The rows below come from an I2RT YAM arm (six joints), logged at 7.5 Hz.
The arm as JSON. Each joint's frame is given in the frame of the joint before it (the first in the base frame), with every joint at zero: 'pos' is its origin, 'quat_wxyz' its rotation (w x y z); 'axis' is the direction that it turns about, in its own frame. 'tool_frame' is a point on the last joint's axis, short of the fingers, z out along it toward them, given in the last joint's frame.
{
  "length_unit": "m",
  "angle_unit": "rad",
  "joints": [
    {
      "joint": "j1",
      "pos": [
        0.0,
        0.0,
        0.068
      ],
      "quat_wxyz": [
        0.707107,
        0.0,
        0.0,
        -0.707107
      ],
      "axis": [
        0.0,
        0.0,
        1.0
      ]
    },
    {
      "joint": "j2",
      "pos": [
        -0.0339,
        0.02,
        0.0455
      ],
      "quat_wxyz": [
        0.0,
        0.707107,
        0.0,
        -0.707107
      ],
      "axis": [
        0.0,
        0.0,
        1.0
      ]
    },
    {
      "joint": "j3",
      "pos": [
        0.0,
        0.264,
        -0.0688
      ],
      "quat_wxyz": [
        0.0,
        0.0,
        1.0,
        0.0
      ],
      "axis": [
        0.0,
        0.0,
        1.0
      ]
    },
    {
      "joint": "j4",
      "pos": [
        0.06,
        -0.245,
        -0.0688
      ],
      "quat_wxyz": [
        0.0,
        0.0,
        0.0,
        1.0
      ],
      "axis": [
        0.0,
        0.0,
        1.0
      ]
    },
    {
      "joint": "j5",
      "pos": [
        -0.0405,
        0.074,
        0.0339
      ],
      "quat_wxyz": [
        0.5,
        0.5,
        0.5,
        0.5
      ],
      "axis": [
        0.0,
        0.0,
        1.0
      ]
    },
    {
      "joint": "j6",
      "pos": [
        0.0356,
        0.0,
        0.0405
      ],
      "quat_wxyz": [
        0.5,
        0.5,
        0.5,
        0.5
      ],
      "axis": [
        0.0,
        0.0,
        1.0
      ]
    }
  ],
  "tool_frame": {
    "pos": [
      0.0,
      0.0,
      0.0
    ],
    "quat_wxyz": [
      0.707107,
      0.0,
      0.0,
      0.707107
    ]
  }
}
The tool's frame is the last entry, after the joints.
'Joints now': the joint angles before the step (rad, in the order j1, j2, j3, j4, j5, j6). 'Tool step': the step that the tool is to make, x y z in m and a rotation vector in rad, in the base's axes. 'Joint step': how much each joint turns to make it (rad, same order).
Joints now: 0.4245 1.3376 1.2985 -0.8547 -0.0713 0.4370
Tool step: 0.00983 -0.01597 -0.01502 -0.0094 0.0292 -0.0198
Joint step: -0.0713 0.0134 -0.0414 0.0207 -0.0335 -0.0394
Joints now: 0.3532 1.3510 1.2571 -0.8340 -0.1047 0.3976
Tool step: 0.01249 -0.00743 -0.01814 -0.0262 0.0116 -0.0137
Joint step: -0.0391 0.0356 -0.0383 0.0510 0.0019 -0.0331
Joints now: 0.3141 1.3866 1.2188 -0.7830 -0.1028 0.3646
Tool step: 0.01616 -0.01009 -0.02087 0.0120 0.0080 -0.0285
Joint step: -0.0517 0.0474 -0.0423 0.0841 -0.0246 -0.0110
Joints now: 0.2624 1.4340 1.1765 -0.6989 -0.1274 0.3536
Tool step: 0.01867 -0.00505 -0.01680 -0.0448 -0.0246 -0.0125
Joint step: -0.0272 0.0647 -0.0108 0.0837 0.0318 -0.0409
